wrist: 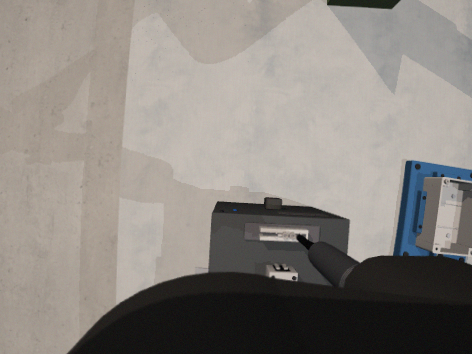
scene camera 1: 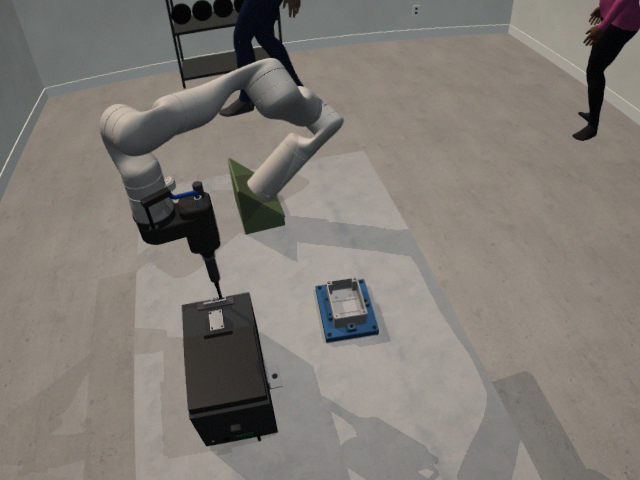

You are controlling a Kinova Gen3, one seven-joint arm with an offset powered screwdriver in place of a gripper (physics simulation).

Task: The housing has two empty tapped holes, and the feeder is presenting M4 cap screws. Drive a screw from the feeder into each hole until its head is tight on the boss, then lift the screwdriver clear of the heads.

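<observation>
The black feeder stands at the left in the scene view. A light slot with small shiny parts is in its top. My screwdriver points down with its tip at the right end of this slot in the wrist view. Whether the tip touches a screw or has one on it is too small to tell. The pale open housing sits upright on the blue fixture plate, well to the right of the tip. The state of its tapped holes cannot be made out.
A green wedge stands behind the feeder, near the arm's base. A small plate sticks out at the feeder's right side. A rack stands at the back wall. One person stands before it, another at the far right.
</observation>
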